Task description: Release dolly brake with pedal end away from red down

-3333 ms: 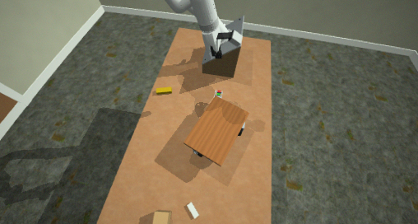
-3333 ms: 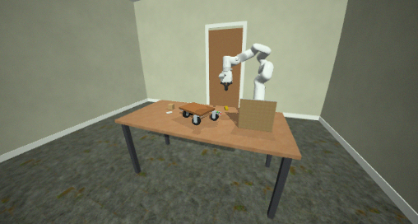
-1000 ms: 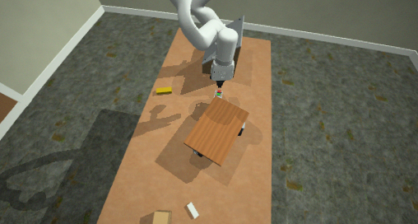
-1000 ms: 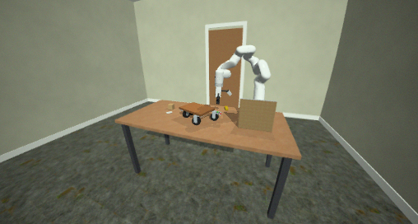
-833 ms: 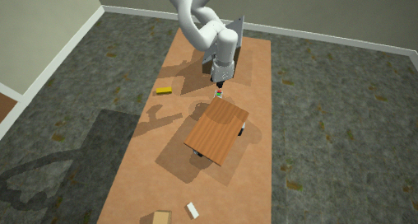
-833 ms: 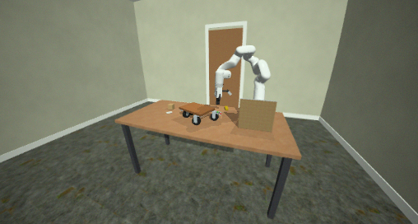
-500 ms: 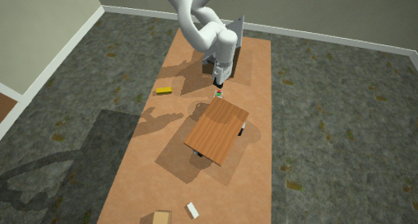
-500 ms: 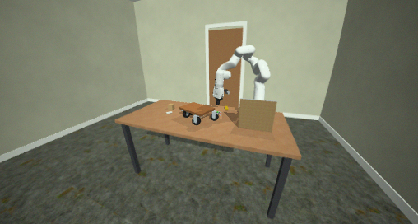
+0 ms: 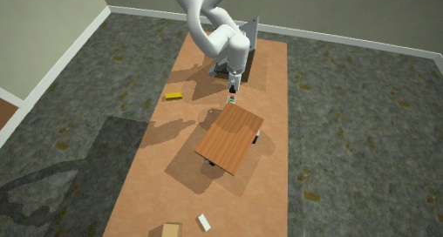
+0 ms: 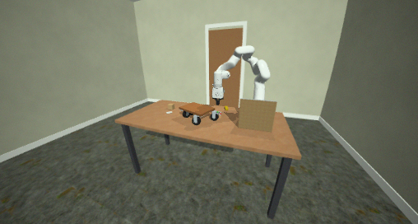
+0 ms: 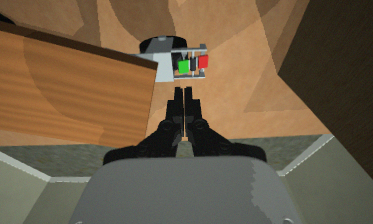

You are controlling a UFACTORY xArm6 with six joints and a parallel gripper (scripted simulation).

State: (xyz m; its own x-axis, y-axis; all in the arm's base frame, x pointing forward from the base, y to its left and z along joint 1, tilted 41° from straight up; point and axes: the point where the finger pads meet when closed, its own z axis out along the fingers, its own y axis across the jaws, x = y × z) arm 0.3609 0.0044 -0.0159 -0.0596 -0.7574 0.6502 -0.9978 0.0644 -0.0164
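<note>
The brake pedal lies 10 cm below my hand and 1 cm behind it. Round my hand: cardboard box (63 cm ahead, 17 cm to the right, 15 cm below); yellow block (34 cm to the right, 17 cm below, 3 cm behind); white block (57 cm ahead, 18 cm below, 4 cm to the right).
</note>
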